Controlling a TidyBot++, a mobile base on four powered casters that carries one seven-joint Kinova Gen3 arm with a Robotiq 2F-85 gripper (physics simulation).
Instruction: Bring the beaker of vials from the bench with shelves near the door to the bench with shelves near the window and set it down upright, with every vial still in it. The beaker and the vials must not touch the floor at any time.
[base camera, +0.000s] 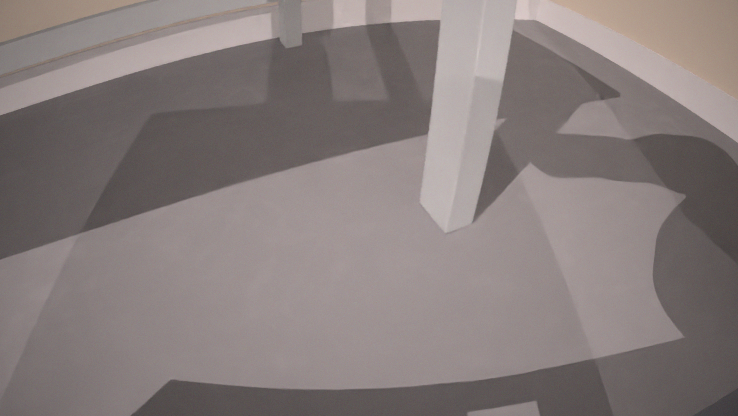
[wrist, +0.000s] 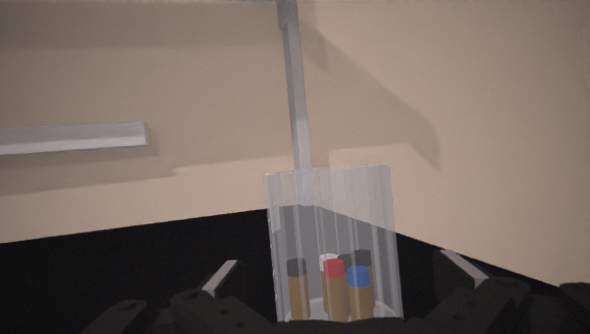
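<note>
The clear beaker stands upright on the black bench top in the wrist view. Inside it stand several amber vials with black, white, red and blue caps, among them a red-capped vial and a blue-capped vial. My gripper is open, its fingers wide apart to the left and right of the beaker, with a gap on each side. The beaker's lowest edge is hidden behind the gripper's body. The beaker does not show in the base camera view.
A grey upright post rises behind the beaker, before the beige wall. A pale ledge is at the left. In the base camera view, a thick pale bench leg stands on the floor ahead, with a thinner leg farther back near the wall.
</note>
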